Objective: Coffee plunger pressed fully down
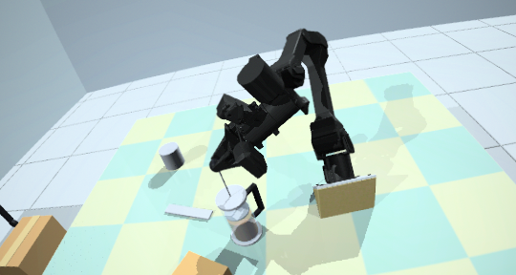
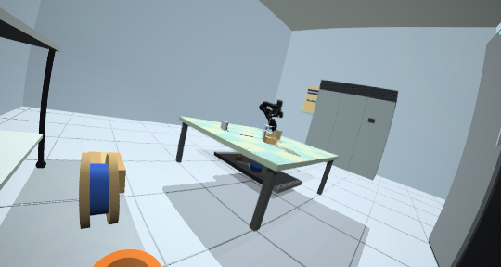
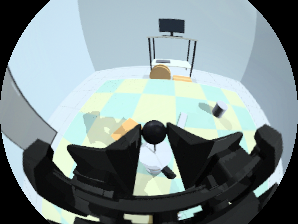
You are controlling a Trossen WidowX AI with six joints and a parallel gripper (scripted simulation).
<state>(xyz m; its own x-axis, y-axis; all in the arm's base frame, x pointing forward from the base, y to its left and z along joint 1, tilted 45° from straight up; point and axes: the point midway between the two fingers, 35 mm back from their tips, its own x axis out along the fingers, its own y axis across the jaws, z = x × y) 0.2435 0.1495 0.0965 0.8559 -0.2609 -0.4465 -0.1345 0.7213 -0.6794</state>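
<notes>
The coffee press is 12 cm below my gripper tip, 2 cm behind it and 1 cm to the right of it. Round my gripper tip: orange box 21 cm below, 12 cm to the left, 9 cm ahead.
</notes>
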